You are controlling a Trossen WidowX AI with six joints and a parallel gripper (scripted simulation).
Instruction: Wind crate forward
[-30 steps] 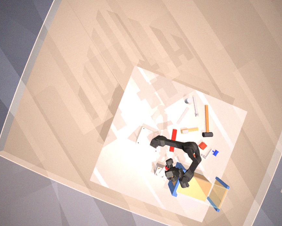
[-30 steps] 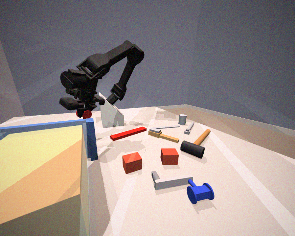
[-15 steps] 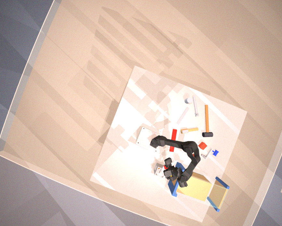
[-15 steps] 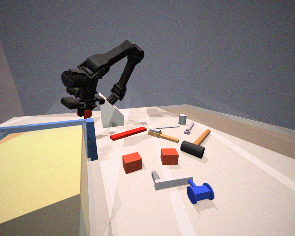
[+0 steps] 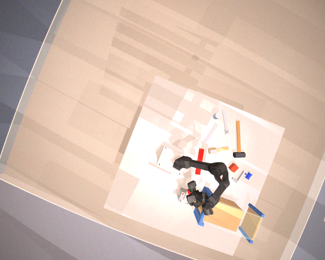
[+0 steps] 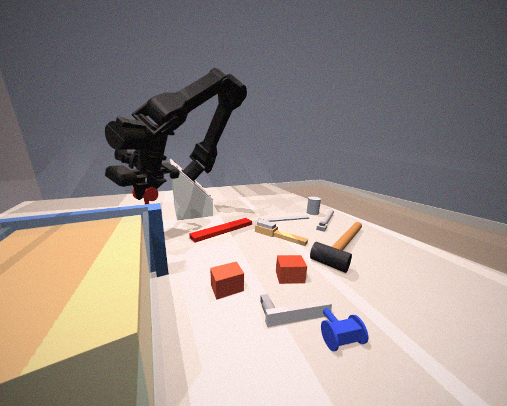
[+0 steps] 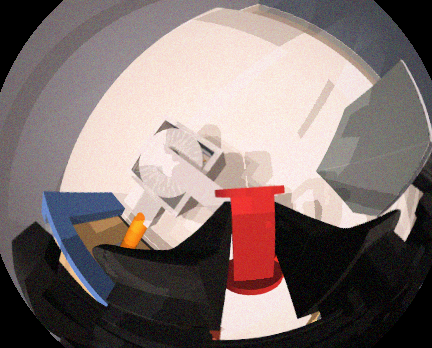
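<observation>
Now: gripper tip 10 mm to the right of the red knob and 10 mm short of it. Round my gripper tip: winch 100 mm to the right, 100 mm below, 10 mm ahead; then blue steel frame 180 mm ahead, 70 mm to the right, 30 mm below; then winch handle 30 mm to the right, 30 mm below, 20 mm ahead.
</observation>
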